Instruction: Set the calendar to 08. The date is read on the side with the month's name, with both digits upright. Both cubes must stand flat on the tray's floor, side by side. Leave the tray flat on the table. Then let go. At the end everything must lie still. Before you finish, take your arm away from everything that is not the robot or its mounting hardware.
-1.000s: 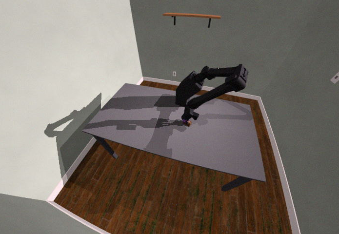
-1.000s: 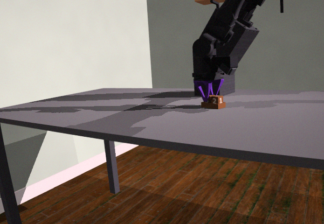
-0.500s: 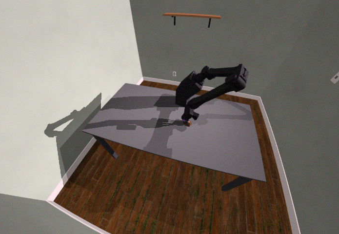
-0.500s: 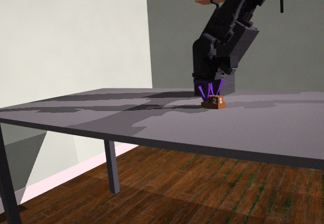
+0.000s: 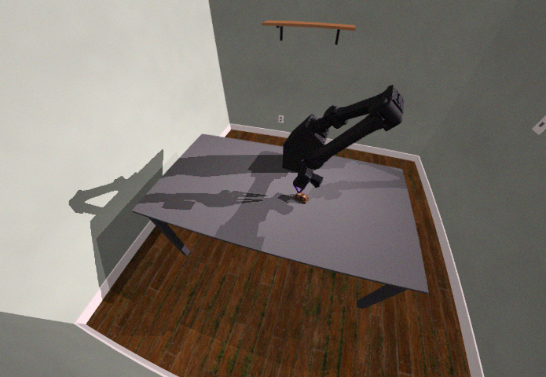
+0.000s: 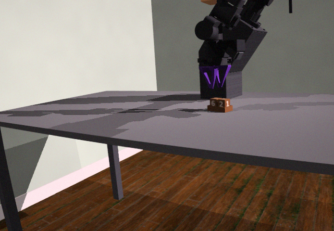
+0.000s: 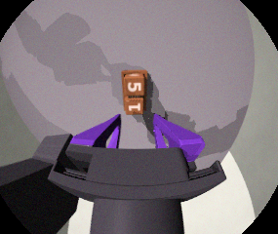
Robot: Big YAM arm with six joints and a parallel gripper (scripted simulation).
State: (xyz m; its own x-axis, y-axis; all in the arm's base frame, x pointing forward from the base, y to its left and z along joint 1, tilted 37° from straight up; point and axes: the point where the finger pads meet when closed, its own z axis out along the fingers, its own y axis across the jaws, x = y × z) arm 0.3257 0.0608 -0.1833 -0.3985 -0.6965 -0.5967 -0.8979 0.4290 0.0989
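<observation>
The brown digit cube is 6 cm below my hand and 1 cm behind it. Round my hand: brown calendar tray: 7 cm below, 1 cm to the left.
</observation>
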